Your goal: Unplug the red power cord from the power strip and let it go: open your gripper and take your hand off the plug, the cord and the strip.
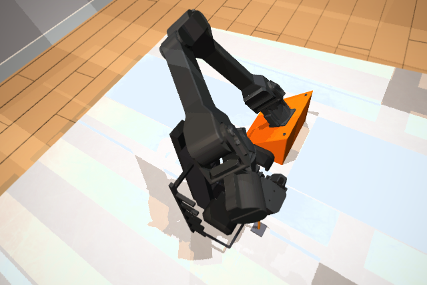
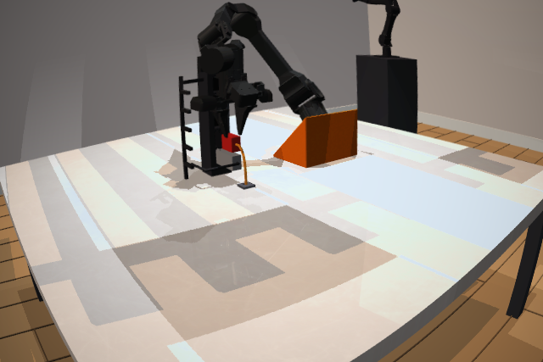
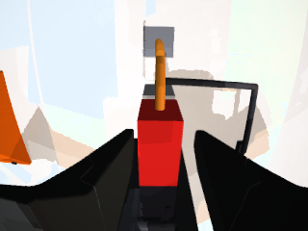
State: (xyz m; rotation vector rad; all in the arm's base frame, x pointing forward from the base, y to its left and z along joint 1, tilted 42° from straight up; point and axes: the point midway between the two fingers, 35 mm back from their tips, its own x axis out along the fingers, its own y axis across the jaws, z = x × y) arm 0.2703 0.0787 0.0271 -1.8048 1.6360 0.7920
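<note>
Right now the red plug is 30 mm to the right of my gripper tip and 10 mm below it. Also, from my gripper tip: grey anchor plate: 40 mm to the left, 110 mm below.
</note>
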